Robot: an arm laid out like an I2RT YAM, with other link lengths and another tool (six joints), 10 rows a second.
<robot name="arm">
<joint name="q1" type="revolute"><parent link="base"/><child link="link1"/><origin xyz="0 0 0.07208" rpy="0 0 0"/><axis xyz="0 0 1"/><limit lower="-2.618" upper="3.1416"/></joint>
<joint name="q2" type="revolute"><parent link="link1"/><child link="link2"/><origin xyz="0.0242 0.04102 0.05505" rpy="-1.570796 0 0"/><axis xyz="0 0 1"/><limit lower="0" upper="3.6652"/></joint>
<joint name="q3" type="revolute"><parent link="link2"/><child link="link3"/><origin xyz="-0.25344 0 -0.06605" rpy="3.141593 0 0"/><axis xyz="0 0 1"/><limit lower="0" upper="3.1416"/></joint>
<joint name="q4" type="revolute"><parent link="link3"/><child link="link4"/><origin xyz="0.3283 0.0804 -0.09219" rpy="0 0 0"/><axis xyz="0 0 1"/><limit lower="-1.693" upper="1.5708"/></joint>
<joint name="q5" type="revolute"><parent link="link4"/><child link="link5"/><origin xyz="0.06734 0.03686 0.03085" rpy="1.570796 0 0"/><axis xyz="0 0 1"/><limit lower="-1.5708" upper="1.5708"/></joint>
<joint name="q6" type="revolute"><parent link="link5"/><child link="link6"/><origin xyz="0.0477 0 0.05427" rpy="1.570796 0 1.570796"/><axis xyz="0 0 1"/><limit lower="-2.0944" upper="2.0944"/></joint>
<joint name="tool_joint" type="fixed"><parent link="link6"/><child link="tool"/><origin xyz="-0.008 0.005 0.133" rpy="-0.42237 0 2.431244"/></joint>
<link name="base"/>
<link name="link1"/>
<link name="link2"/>
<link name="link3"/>
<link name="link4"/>
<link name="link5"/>
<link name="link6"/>
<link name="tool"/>
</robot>
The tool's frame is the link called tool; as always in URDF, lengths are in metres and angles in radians.
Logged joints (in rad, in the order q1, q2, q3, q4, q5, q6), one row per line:
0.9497 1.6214 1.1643 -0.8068 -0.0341 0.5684
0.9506 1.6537 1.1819 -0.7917 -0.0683 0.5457
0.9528 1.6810 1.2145 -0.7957 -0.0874 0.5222
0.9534 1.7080 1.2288 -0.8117 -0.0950 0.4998
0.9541 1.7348 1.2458 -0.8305 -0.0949 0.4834
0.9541 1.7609 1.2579 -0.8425 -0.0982 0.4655
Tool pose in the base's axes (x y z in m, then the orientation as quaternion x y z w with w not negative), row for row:
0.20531 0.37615 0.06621 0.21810 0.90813 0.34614 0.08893
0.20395 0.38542 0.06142 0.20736 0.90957 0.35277 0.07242
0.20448 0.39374 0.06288 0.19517 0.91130 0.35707 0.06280
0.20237 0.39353 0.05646 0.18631 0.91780 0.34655 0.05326
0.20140 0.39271 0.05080 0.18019 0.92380 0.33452 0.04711
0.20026 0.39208 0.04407 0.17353 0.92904 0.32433 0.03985
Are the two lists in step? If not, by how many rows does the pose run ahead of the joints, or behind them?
They are in step.
